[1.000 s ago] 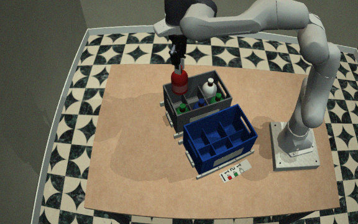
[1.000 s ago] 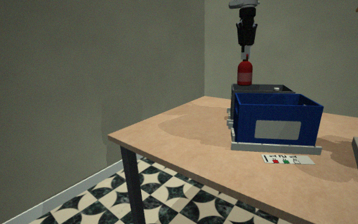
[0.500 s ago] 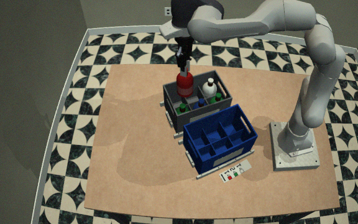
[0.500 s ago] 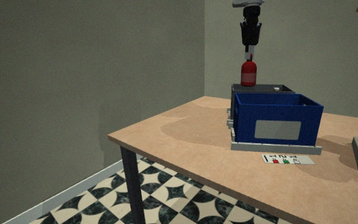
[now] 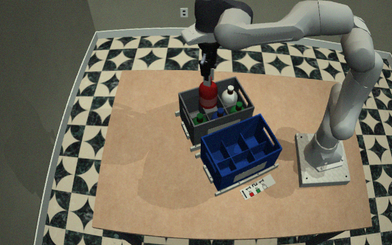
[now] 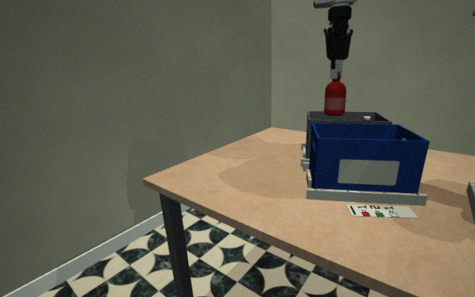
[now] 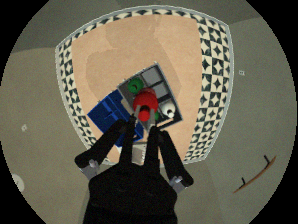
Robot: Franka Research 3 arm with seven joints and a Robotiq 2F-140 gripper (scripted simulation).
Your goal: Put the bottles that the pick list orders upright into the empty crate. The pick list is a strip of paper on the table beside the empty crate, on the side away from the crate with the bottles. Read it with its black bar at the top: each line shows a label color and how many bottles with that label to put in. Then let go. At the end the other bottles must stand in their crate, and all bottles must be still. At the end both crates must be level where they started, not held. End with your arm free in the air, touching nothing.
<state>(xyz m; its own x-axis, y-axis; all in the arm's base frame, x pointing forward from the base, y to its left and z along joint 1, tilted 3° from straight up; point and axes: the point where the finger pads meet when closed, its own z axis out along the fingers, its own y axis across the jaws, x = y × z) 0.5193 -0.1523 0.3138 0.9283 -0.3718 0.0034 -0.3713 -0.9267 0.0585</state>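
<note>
Now: hand 80 mm above the red bottle. The rest, counted from my hand: white bottle 260 mm below, 100 mm to the right, 100 mm behind; then grey crate 260 mm below, 40 mm behind, 20 mm to the right; then blue bottle 260 mm below, 50 mm behind, 20 mm to the left.
</note>
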